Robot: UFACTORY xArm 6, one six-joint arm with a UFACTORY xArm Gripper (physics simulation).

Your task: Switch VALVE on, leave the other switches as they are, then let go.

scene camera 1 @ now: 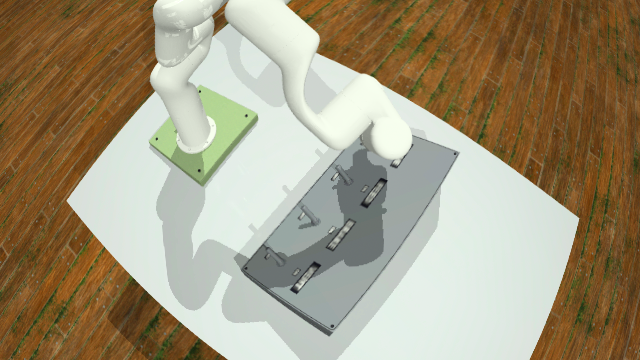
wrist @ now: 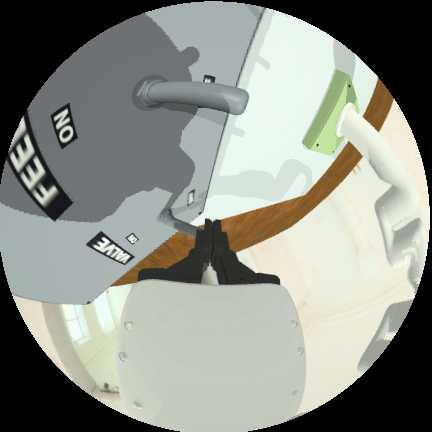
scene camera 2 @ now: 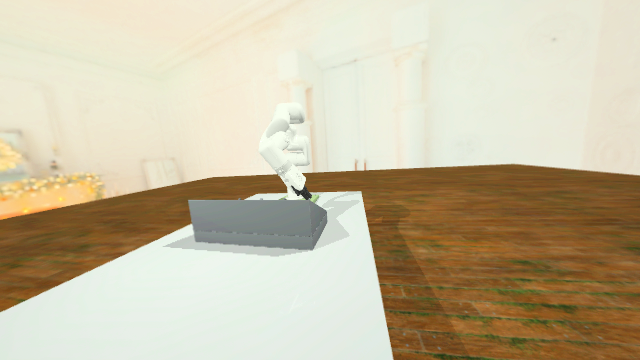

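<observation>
The grey switch panel has a row of levers. In the wrist view the VALVE label lies below left of the VALVE lever, which sticks out from the panel. The lever's outer end meets the fingers in that view; whether they touch is unclear. My gripper is shut, with nothing between its fingers. In scene camera 1 the arm hides the gripper and VALVE lever. The FEED lever stands beside the VALVE lever, near the FEED label.
Two more levers stand further along the panel. The arm's green base plate is on the white table. In scene camera 2, the panel's tall back side hides most of its levers.
</observation>
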